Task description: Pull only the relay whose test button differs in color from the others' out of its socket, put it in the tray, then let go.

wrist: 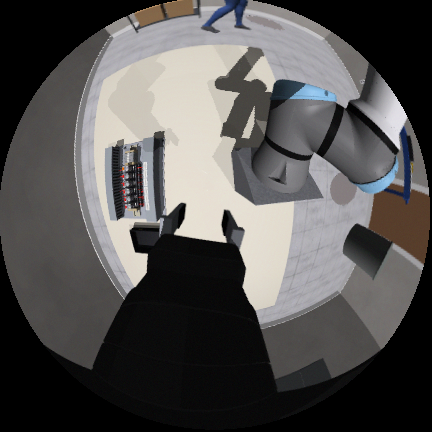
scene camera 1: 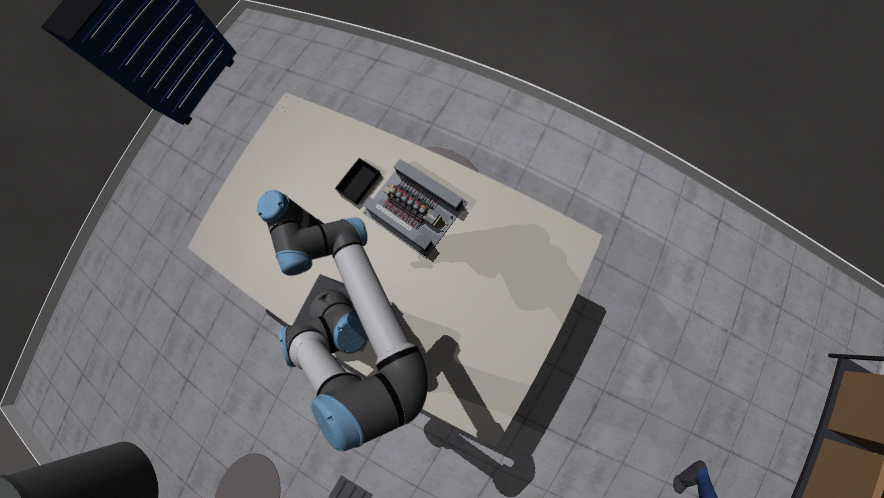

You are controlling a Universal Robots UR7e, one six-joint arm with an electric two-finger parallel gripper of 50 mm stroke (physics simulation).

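Where they show: gripper, fingertip midpoint: (wrist: 203,213); arm's base, link origin: (wrist: 278,169) (scene camera 1: 330,311).
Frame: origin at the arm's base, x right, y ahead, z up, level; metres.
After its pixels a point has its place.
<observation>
The relays (scene camera 1: 409,198) (wrist: 132,187) stand in a row of sockets on a grey panel between two ducts. Most test buttons look red. The relay at the row's end beside the tan module (scene camera 1: 434,217) @(x 0.191, y 0.455, z -0.118 m) seems to have an orange button (scene camera 1: 423,207) @(x 0.143, y 0.472, z -0.096 m) (wrist: 123,169) @(x 0.137, y 0.472, z -0.097 m), though it is small in both views. The black tray (scene camera 1: 358,181) @(x -0.172, y 0.507, z -0.161 m) (wrist: 145,239) @(x -0.165, y 0.526, z -0.162 m) stands beside the panel's other end and looks empty. My gripper (wrist: 203,213) @(x -0.025, y 0.199, z 0.150 m) is open with nothing between its fingers, high above the table and off to the side of the panel and tray. In the scene view the arm hides the fingers.
The pale table (scene camera 1: 494,272) @(x 0.467, y 0.347, z -0.165 m) (wrist: 195,125) @(x 0.219, y 0.185, z -0.165 m) carries the panel (scene camera 1: 442,230) @(x 0.230, y 0.429, z -0.161 m), with its raised ducts (scene camera 1: 431,185) (wrist: 153,175), and my arm's base (wrist: 240,185) @(x -0.028, y 0.101, z -0.054 m). The arm (scene camera 1: 371,296) @(x 0.245, y 0.112, z 0.435 m) reaches over the table's near side. A blue drawer cabinet (scene camera 1: 148,55) stands on the floor beyond the table.
</observation>
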